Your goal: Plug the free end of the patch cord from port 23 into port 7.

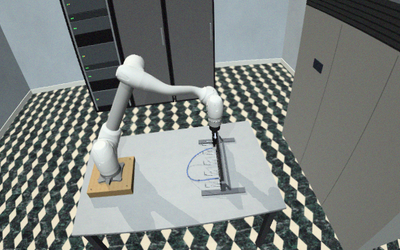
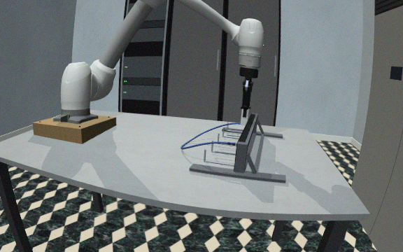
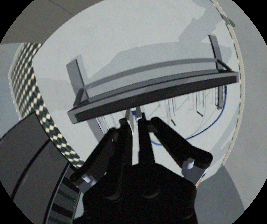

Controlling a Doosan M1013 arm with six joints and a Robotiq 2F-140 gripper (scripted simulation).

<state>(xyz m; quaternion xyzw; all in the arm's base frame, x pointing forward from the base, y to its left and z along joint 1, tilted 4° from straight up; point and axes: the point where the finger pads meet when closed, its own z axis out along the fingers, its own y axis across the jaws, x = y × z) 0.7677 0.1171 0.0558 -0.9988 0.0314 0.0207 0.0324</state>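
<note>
Now: hand 3 cm above the plug and 1 cm short of it.
</note>
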